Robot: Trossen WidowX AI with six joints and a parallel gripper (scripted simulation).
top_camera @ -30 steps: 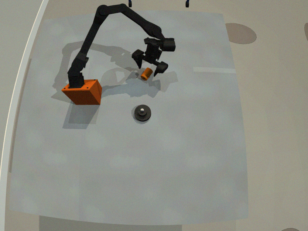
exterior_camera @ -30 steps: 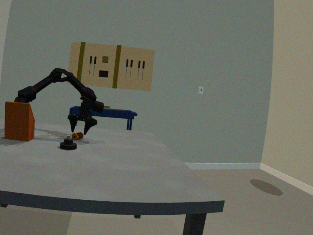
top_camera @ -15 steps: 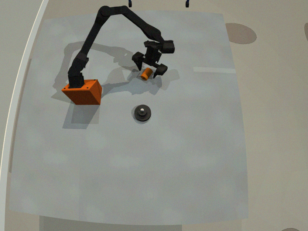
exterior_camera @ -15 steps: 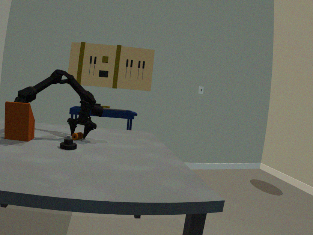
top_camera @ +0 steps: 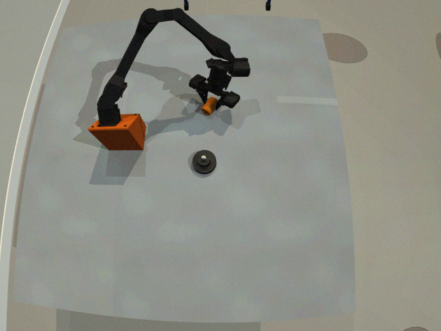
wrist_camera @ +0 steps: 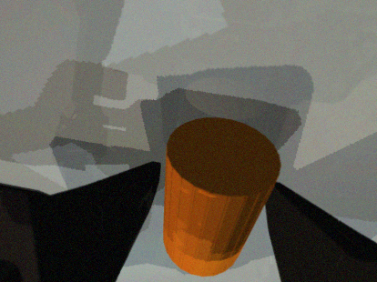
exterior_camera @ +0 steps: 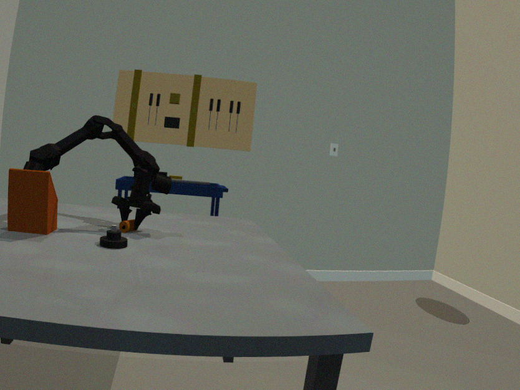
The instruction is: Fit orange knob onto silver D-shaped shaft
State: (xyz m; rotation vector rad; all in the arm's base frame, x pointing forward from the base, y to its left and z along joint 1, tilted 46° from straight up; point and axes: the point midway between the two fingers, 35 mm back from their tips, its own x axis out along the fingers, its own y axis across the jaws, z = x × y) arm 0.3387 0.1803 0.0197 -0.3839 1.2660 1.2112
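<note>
The orange knob lies 10 mm to the left of my gripper tip, 10 mm ahead of it and 10 mm above it. Round my gripper tip: round pedestal (220 mm to the right, 20 mm behind, 20 mm above).
</note>
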